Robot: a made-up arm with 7 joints. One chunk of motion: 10 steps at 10 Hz.
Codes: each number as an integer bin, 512 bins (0 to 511) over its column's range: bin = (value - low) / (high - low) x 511, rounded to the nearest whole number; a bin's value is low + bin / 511 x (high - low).
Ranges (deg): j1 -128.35..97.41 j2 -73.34..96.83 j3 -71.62..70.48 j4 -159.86..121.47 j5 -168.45..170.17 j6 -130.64..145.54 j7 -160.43..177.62
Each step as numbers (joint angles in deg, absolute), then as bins.
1 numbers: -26.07 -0.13 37.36 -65.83 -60.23 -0.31 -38.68
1 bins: 232 220 392 171 163 241 184
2 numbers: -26.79 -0.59 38.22 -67.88 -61.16 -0.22 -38.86
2 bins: 230 218 395 167 162 241 184
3 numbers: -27.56 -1.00 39.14 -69.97 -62.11 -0.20 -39.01
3 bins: 228 217 398 163 160 241 184
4 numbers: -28.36 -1.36 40.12 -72.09 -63.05 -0.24 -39.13
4 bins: 226 216 402 159 159 241 183
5 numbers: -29.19 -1.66 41.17 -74.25 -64.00 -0.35 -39.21
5 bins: 224 215 406 155 158 241 183
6 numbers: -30.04 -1.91 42.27 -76.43 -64.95 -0.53 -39.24
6 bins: 223 214 410 152 156 241 183
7 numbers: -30.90 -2.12 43.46 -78.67 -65.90 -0.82 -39.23
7 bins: 221 214 414 147 155 240 183
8 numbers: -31.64 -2.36 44.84 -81.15 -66.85 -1.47 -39.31
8 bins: 219 213 419 143 153 239 183
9 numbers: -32.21 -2.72 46.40 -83.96 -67.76 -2.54 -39.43
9 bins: 218 212 424 138 152 237 183
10 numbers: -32.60 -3.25 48.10 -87.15 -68.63 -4.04 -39.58
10 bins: 217 210 431 132 151 234 183
